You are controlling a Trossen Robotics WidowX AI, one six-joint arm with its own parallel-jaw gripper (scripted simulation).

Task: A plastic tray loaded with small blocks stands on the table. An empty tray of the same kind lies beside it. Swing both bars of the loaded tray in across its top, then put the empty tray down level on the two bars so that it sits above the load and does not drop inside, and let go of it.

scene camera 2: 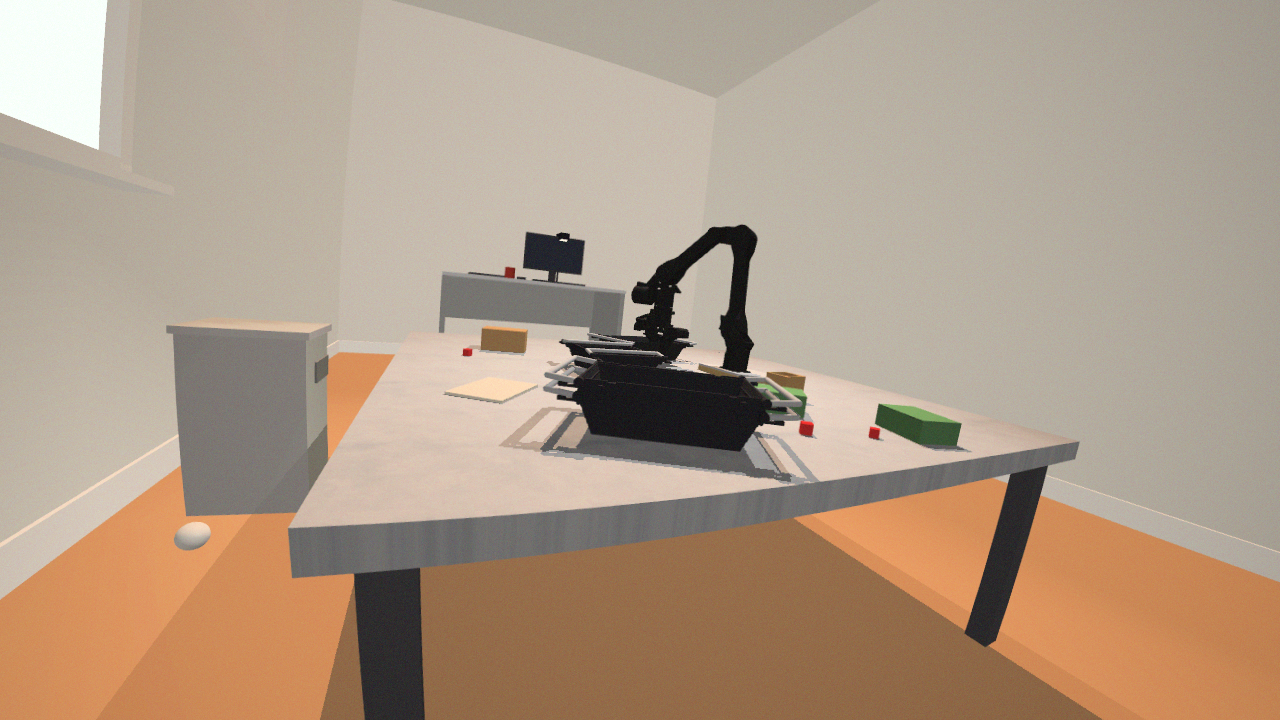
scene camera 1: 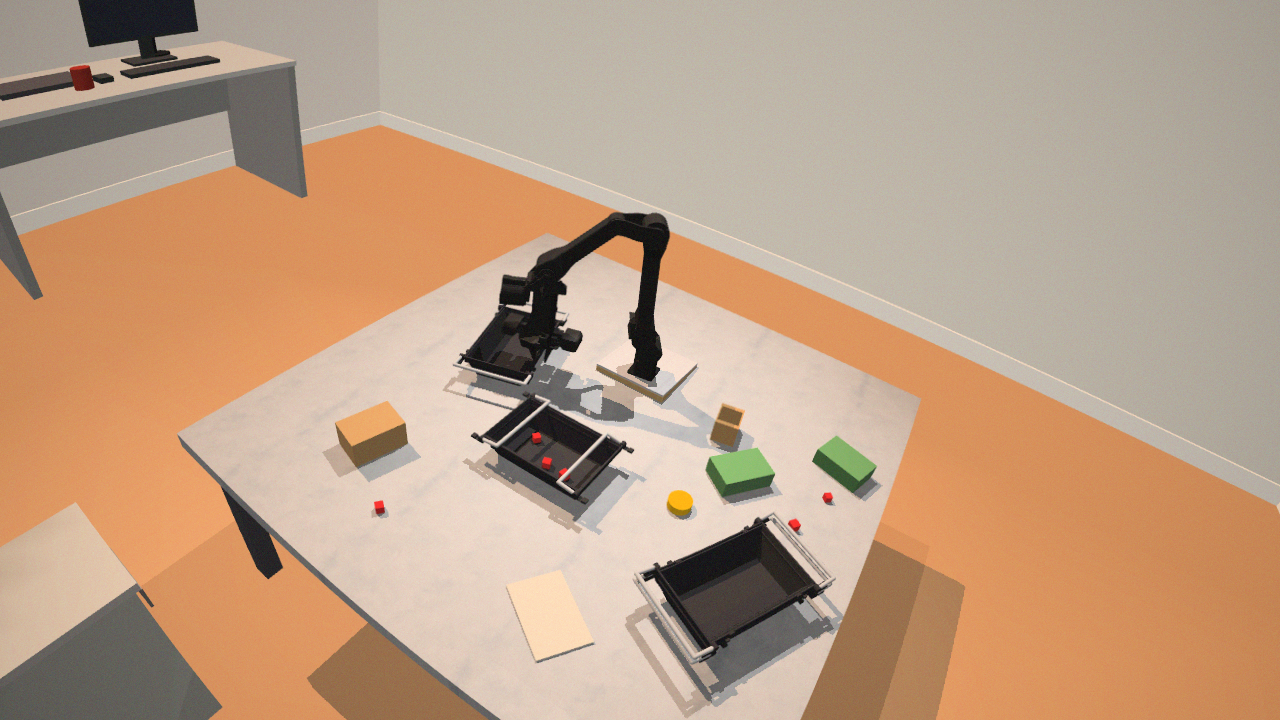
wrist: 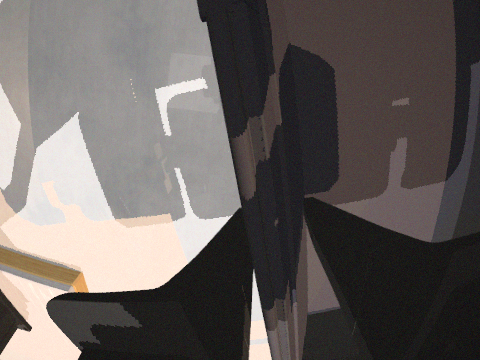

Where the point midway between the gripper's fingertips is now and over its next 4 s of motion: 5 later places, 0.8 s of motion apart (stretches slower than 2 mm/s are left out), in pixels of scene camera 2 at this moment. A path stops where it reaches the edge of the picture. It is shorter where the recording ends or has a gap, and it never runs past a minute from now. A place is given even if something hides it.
The gripper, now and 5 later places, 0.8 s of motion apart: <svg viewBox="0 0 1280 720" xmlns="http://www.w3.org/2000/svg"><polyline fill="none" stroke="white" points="657,357 661,339 652,319 643,301 640,299 627,298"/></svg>
